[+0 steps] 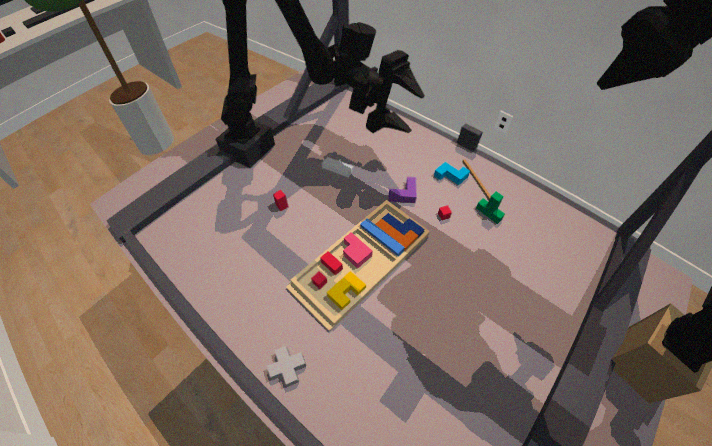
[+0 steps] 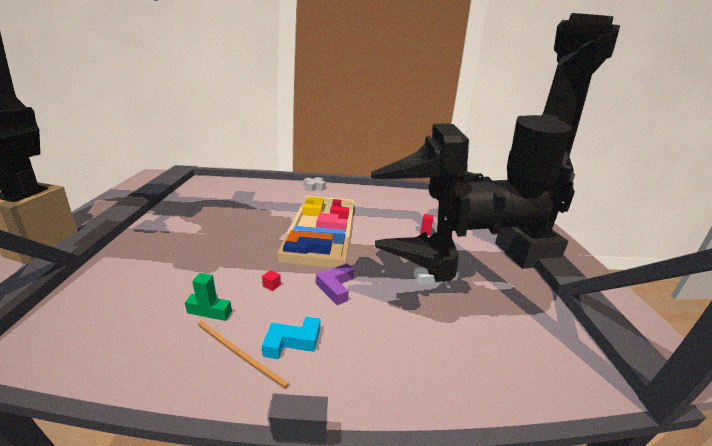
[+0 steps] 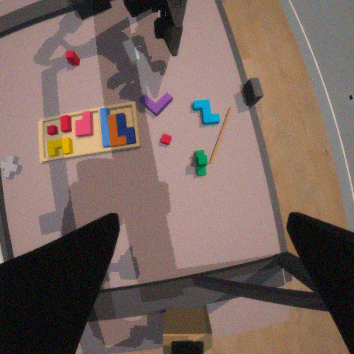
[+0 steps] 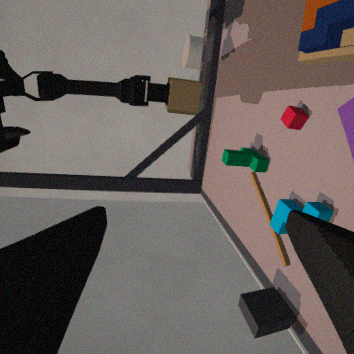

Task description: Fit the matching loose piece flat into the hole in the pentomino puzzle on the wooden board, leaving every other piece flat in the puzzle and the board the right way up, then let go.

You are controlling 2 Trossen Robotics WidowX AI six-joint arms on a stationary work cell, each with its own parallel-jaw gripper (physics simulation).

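Frame: origin at the left arm's base, x ahead, y left, z up, level; metres.
Seen in the pictures: left gripper, between the fingertips: (image 1: 614,76) (image 3: 204,221) (image 4: 23,107); right gripper, between the fingertips: (image 1: 416,115) (image 2: 373,211) (image 3: 176,43) (image 4: 198,217); left arm's base, origin of its link: (image 1: 685,344) (image 2: 21,193) (image 4: 167,93); right arm's base, origin of its link: (image 1: 243,132).
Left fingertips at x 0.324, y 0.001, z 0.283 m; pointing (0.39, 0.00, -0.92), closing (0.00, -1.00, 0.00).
Offsets run from my left fingertips to a thing's top centre. "*": to the spot under its first point.
The wooden board @[dx +0.168, dy +0.264, dz -0.380 m] (image 1: 377,268) (image 2: 310,257) (image 4: 327,55) lies right way up mid-table. In its puzzle end, a light blue bar @[dx +0.177, dy +0.204, dz -0.370 m] (image 1: 382,237) (image 3: 104,127), an orange piece @[dx +0.169, dy +0.172, dz -0.370 m] (image 1: 391,231) (image 3: 116,139) and a dark blue piece @[dx +0.172, dy +0.152, dz -0.370 m] (image 1: 413,226) (image 2: 310,245) lie flat; bare wood shows beside the dark blue piece. The other section holds a pink piece @[dx +0.189, dy +0.264, dz -0.370 m] (image 1: 357,250), a yellow U @[dx +0.128, dy +0.328, dz -0.370 m] (image 1: 336,295), a red block @[dx +0.192, dy +0.316, dz -0.370 m] (image 1: 331,262) and a small red cube @[dx +0.176, dy +0.356, dz -0.370 m] (image 1: 318,279). My left gripper (image 3: 204,221) is open and empty, high above the table. My right gripper (image 1: 416,113) (image 2: 374,208) (image 4: 198,217) is open and empty, above the table.
Off the board lie a purple V @[dx +0.253, dy +0.078, dz -0.377 m] (image 1: 404,195), a cyan piece @[dx +0.217, dy -0.051, dz -0.377 m] (image 1: 451,173), a green T @[dx +0.086, dy -0.035, dz -0.337 m] (image 1: 491,211), a red cube @[dx +0.145, dy +0.051, dz -0.377 m] (image 1: 444,212), a red block @[dx +0.386, dy +0.316, dz -0.357 m] (image 1: 280,200), a pale grey cross @[* dx +0.078, dy +0.489, dz -0.378 m] (image 1: 286,366) and an orange stick @[dx +0.160, dy -0.089, dz -0.391 m] (image 1: 477,179). Dark frame bars edge the table.
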